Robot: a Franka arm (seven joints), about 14 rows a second.
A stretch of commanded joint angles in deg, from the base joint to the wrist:
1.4 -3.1 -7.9 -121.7 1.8 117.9 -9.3
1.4 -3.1 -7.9 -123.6 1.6 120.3 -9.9
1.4 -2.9 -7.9 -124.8 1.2 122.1 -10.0
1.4 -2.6 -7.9 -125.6 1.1 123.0 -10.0
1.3 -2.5 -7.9 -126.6 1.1 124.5 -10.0
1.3 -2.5 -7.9 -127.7 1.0 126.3 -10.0
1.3 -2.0 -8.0 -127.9 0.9 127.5 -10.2
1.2 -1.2 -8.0 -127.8 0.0 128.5 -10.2
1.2 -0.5 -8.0 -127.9 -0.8 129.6 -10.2
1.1 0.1 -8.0 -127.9 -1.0 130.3 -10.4
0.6 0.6 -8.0 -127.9 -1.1 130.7 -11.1
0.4 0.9 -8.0 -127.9 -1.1 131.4 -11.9
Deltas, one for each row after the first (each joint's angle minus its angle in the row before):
0.0 0.0 0.0 -1.9 -0.2 2.4 -0.6
0.0 0.2 0.0 -1.2 -0.4 1.8 -0.1
0.0 0.3 0.0 -0.8 -0.1 0.9 0.0
-0.1 0.1 0.0 -1.0 0.0 1.5 0.0
0.0 0.0 0.0 -1.1 -0.1 1.8 0.0
0.0 0.5 -0.1 -0.2 -0.1 1.2 -0.2
-0.1 0.8 0.0 0.1 -0.9 1.0 0.0
0.0 0.7 0.0 -0.1 -0.8 1.1 0.0
-0.1 0.6 0.0 0.0 -0.2 0.7 -0.2
-0.5 0.5 0.0 0.0 -0.1 0.4 -0.7
-0.2 0.3 0.0 0.0 0.0 0.7 -0.8

